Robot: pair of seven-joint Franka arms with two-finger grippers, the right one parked.
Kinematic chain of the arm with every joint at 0, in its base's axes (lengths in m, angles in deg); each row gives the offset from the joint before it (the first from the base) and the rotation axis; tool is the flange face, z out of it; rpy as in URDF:
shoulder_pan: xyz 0 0 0.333 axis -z
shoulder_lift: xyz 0 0 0 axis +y
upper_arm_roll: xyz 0 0 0.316 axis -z
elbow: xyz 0.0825 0 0 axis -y
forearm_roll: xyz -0.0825 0 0.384 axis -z
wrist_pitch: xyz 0 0 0 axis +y
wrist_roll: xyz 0.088 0 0 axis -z
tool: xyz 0 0 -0.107 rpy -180 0 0
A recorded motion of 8 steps. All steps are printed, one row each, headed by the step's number.
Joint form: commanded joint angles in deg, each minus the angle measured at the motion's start. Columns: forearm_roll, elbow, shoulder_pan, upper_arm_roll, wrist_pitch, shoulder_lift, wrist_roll.
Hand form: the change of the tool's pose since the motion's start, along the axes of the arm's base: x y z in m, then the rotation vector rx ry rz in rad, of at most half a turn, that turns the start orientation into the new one. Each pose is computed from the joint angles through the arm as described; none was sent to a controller.
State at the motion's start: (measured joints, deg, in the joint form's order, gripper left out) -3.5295 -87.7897 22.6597 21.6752 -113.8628 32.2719 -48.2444
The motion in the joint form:
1: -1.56 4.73 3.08 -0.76 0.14 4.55 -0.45
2: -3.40 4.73 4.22 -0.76 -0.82 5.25 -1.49
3: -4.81 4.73 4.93 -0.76 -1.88 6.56 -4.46
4: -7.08 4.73 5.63 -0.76 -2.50 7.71 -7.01
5: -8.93 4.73 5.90 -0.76 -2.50 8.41 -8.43
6: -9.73 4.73 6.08 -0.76 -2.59 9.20 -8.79
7: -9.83 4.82 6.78 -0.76 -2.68 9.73 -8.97
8: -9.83 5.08 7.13 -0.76 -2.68 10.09 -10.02
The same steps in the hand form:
1: -0.0002 -0.0274 -0.0179 0.0043 -0.0066 -0.0310
2: -0.0071 -0.0375 -0.0251 0.0188 -0.0280 -0.0457
3: -0.0110 -0.0440 -0.0393 0.0360 -0.0348 -0.0166
4: -0.0152 -0.0492 -0.0523 0.0635 -0.0505 -0.0035
5: -0.0167 -0.0502 -0.0607 0.0886 -0.0622 -0.0002
6: -0.0182 -0.0510 -0.0700 0.1016 -0.0611 -0.0047
7: -0.0243 -0.0571 -0.0755 0.1046 -0.0569 -0.0146
8: -0.0266 -0.0604 -0.0779 0.1067 -0.0547 -0.0015

